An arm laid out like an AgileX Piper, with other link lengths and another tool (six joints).
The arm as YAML. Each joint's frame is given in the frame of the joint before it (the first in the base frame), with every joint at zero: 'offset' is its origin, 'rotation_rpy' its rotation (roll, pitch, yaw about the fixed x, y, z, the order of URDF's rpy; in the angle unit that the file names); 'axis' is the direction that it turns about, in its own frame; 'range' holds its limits. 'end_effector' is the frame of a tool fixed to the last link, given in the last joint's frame.
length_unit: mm
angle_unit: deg
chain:
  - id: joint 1
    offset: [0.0, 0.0, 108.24]
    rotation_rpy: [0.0, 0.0, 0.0]
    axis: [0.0, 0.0, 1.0]
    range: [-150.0, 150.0]
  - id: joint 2
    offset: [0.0, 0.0, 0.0]
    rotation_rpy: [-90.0, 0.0, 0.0]
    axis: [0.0, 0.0, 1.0]
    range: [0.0, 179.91]
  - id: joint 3
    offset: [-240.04, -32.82, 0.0]
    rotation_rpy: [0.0, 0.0, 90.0]
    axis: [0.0, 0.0, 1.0]
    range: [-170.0, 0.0]
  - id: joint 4
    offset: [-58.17, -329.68, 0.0]
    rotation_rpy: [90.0, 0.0, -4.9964]
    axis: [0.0, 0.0, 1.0]
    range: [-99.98, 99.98]
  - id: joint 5
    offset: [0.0, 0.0, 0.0]
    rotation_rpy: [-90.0, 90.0, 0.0]
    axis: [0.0, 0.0, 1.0]
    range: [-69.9, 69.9]
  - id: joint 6
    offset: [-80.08, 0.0, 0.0]
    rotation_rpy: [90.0, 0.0, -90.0]
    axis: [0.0, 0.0, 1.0]
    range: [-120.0, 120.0]
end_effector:
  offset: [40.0, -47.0, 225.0]
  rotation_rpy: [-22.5, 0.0, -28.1]
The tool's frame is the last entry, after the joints.
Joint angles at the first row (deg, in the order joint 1, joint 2, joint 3, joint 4, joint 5, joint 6):
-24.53, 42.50, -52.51, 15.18, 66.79, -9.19
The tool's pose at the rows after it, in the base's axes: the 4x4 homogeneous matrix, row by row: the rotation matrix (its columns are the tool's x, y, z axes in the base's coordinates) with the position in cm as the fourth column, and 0 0 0 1 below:
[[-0.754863 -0.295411 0.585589 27.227], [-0.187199 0.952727 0.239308 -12.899], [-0.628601 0.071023 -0.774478 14.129], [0 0 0 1]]
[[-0.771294 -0.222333 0.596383 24.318], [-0.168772 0.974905 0.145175 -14.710], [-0.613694 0.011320 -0.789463 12.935], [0 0 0 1]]
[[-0.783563 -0.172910 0.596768 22.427], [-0.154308 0.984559 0.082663 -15.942], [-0.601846 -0.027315 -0.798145 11.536], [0 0 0 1]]
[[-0.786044 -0.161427 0.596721 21.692], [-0.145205 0.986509 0.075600 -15.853], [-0.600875 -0.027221 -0.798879 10.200], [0 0 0 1]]
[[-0.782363 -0.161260 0.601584 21.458], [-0.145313 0.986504 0.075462 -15.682], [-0.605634 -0.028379 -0.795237 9.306], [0 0 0 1]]
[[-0.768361 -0.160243 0.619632 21.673], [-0.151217 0.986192 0.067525 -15.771], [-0.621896 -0.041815 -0.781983 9.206], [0 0 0 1]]
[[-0.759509 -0.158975 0.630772 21.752], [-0.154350 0.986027 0.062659 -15.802], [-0.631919 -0.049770 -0.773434 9.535], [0 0 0 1]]
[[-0.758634 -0.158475 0.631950 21.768], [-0.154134 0.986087 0.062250 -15.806], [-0.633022 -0.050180 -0.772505 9.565], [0 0 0 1]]
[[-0.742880 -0.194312 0.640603 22.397], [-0.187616 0.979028 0.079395 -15.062], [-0.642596 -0.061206 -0.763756 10.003], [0 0 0 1]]
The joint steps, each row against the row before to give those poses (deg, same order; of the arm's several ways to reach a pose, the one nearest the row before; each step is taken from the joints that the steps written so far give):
-0.01, -8.95, 6.02, -6.35, 0.00, 4.54
0.00, -7.55, 5.99, -5.91, 0.00, 3.28
0.01, -5.39, 5.03, -3.97, -0.29, 2.13
0.00, -3.37, 3.46, -0.53, -0.02, 0.68
-0.01, -2.51, 2.53, 0.10, -0.34, 0.05
0.01, -1.88, 1.53, 0.00, -1.07, 0.06
-0.01, -0.79, 0.12, 0.00, -0.21, 0.05
0.00, -0.04, 0.00, 0.00, -0.04, 0.04
2.11, -0.81, -0.01, -0.06, -0.16, -0.07

